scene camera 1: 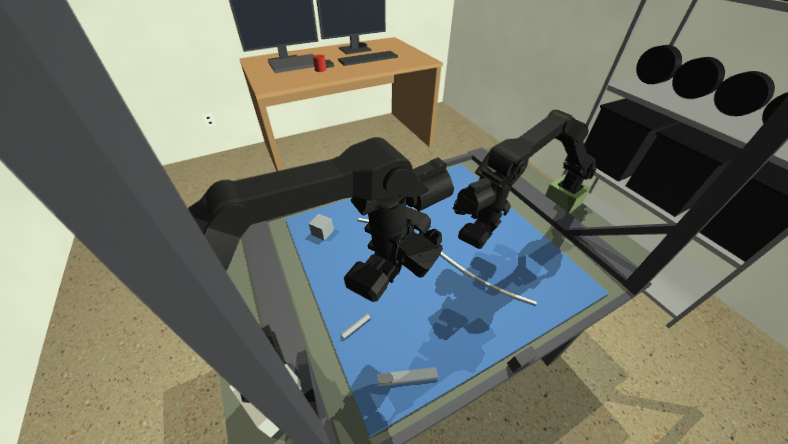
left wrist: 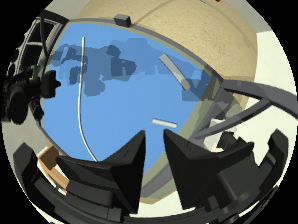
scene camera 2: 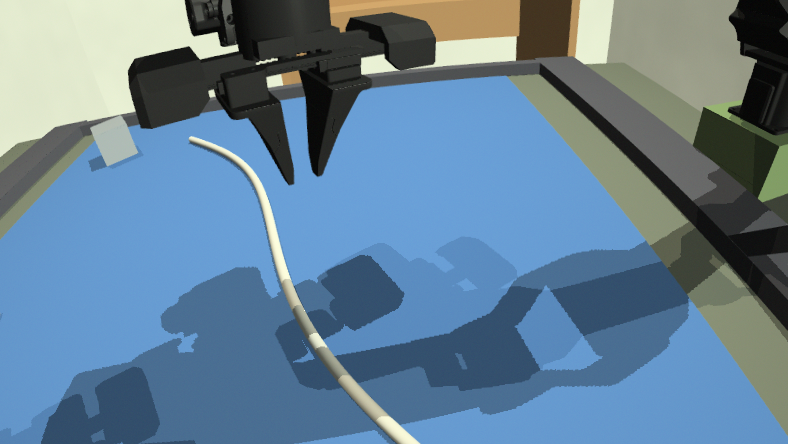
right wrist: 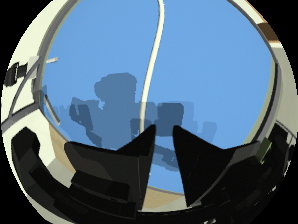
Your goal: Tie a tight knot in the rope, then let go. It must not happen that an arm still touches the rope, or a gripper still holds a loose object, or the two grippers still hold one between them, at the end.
Labels:
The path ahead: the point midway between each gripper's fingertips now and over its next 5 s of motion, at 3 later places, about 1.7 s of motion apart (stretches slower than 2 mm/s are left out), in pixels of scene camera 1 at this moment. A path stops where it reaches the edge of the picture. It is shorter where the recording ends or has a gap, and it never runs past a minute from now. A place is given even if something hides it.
My left gripper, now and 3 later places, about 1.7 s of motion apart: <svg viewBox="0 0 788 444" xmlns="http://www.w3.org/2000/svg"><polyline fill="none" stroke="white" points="393,277 410,229 410,238 409,246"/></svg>
My right gripper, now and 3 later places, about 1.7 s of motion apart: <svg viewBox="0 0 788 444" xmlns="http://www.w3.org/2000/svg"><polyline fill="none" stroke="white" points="477,243 480,276 482,272 485,252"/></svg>

